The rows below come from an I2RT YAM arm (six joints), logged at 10 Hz.
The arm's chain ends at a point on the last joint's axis. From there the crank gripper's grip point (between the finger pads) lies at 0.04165 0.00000 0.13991 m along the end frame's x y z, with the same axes.
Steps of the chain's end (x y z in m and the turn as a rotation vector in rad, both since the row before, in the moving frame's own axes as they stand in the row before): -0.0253 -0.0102 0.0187 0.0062 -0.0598 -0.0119; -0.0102 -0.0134 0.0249 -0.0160 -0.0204 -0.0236; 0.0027 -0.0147 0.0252 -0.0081 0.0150 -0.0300; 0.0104 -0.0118 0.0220 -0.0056 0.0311 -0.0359; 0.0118 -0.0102 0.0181 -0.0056 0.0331 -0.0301; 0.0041 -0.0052 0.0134 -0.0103 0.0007 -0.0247; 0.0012 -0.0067 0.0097 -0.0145 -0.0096 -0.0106; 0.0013 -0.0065 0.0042 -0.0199 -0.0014 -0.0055; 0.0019 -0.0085 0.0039 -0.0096 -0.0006 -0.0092
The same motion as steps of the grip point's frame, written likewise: -0.0337 -0.0115 0.0209 0.0062 -0.0598 -0.0119; -0.0130 -0.0121 0.0257 -0.0160 -0.0204 -0.0236; 0.0048 -0.0149 0.0246 -0.0081 0.0150 -0.0300; 0.0147 -0.0126 0.0206 -0.0056 0.0311 -0.0359; 0.0164 -0.0107 0.0166 -0.0056 0.0331 -0.0301; 0.0042 -0.0048 0.0134 -0.0103 0.0007 -0.0247; -0.0001 -0.0051 0.0101 -0.0145 -0.0096 -0.0106; 0.0011 -0.0039 0.0042 -0.0199 -0.0014 -0.0055; 0.0018 -0.0075 0.0039 -0.0096 -0.0006 -0.0092
